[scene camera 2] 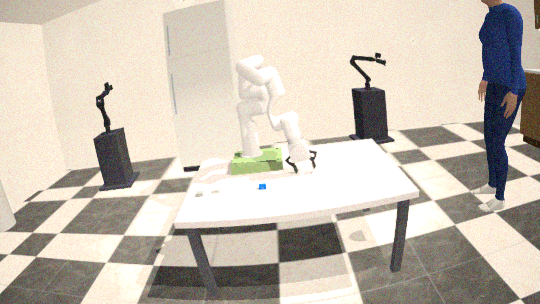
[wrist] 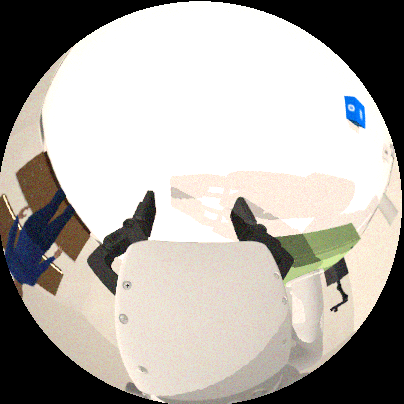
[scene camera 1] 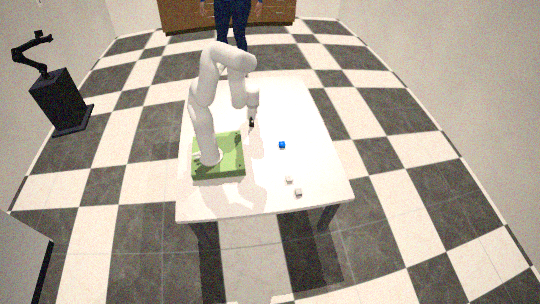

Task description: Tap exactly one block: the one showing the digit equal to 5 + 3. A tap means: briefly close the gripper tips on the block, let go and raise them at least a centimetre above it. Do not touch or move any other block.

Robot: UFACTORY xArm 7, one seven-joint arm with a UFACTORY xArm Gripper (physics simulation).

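A blue block (scene camera 1: 282, 144) (scene camera 2: 262, 186) (wrist: 354, 111) sits on the white table; a small rounded white digit shows on it in the wrist view, too small to read surely. A whitish block (scene camera 1: 289, 179) (scene camera 2: 215, 191) and a greyish block (scene camera 1: 298, 192) (scene camera 2: 199, 193) sit close together nearer the table's end; their digits cannot be read. Part of a pale block (wrist: 387, 151) shows at the wrist view's right edge. My gripper (scene camera 1: 251, 121) (scene camera 2: 304, 168) (wrist: 195, 203) is open and empty, low over the table beyond the green base, apart from the blue block.
The arm stands on a green base (scene camera 1: 230, 169) (scene camera 2: 257, 165) (wrist: 325, 250) on the white table (scene camera 1: 270, 205) (scene camera 2: 350, 185) (wrist: 200, 100). A person (scene camera 1: 232, 20) (scene camera 2: 502, 60) (wrist: 30, 255) stands past the table's far end. Black pedestals (scene camera 1: 57, 100) (scene camera 2: 370, 115) with small arms stand away from the table.
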